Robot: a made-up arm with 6 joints.
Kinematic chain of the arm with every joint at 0, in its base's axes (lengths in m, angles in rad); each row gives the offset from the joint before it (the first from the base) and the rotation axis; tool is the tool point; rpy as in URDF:
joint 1: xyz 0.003 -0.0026 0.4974 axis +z
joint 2: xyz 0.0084 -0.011 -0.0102 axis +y
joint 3: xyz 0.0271 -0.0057 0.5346 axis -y
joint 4: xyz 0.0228 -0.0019 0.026 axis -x
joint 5: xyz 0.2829 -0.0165 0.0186 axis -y
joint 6: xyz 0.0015 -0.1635 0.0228 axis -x
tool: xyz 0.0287 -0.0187 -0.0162 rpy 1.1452 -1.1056 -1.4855
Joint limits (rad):
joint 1: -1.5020..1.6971
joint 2: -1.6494..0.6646
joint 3: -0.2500..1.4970
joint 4: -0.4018..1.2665
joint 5: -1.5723..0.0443
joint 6: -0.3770..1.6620
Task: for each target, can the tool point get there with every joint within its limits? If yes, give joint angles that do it. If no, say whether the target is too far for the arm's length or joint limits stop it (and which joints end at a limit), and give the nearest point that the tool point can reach.
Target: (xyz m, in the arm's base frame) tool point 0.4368 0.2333 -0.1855
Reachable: no: joint limits stop it (at a limit: joint 2, joint 3, joint 4, joint 5, joint 6) | nearest point 0.4935 0.2641 0.5781 | short by 0.766 m
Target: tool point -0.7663 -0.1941 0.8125
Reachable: yes | joints -0.0297 -1.4400 0.7285 0.2662 -1.1704 0.1876
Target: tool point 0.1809 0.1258 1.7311
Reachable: no: too far | nearest point 0.1396 0.0960 1.4299 | short by 0.306 m
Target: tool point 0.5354 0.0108 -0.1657
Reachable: no: joint limits stop it (at a limit: joint 2, joint 3, joint 4, joint 5, joint 6) | nearest point 0.5612 0.0114 0.5781 | short by 0.744 m
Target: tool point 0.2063 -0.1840 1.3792
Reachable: yes | joints -0.2178 0.1097 0.7759 0.8356 -0.1396 0.4122
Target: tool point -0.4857 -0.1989 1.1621
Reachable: yes | joints -0.0594 -0.9416 0.6952 -0.0635 -0.3142 0.7968
